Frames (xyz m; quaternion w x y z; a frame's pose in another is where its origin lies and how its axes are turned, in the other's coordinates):
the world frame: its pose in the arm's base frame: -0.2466 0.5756 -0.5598 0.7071 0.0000 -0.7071 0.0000
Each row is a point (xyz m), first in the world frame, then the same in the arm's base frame.
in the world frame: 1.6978 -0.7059 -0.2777
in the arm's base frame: 0.0311 -0.1303 1.1380
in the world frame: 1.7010 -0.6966 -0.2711
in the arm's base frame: 0.0245 -0.1210 1.1412
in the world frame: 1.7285 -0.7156 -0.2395
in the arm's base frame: -0.0071 -0.1400 1.1687
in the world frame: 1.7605 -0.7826 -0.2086
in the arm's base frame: -0.0380 -0.2070 1.2007
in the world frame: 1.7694 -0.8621 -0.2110
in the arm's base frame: -0.0356 -0.2865 1.2096
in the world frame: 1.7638 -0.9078 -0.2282
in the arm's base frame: -0.0184 -0.3322 1.2040
